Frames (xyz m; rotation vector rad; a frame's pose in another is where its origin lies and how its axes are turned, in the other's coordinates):
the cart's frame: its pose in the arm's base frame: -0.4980 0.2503 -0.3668 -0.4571 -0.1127 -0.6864
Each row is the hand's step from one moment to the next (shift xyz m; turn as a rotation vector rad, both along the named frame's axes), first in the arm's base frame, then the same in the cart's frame.
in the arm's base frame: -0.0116 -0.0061 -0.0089 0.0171 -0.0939 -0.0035
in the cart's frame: -0.0076 -0.0082 -0.0112 0.0673 -0.0516 -0.0439
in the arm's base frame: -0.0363 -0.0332 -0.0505 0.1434 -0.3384 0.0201
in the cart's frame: -0.0211 -0.0269 -0.0617 0.3138 -0.1463 -0.1249
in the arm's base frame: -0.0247 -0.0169 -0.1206 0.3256 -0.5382 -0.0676
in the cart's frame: -0.0391 0.0174 -0.1167 0.5496 -0.1340 -0.2832
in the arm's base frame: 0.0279 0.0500 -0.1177 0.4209 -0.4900 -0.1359
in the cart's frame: -0.0370 0.0952 -0.0819 0.5780 -0.0156 -0.3184
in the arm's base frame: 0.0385 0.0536 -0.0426 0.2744 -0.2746 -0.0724
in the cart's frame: -0.0122 0.0766 -0.0126 0.3546 0.0143 -0.1732
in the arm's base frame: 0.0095 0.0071 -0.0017 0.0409 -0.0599 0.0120
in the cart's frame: 0.0028 0.0115 0.0021 0.0696 -0.0192 -0.0138
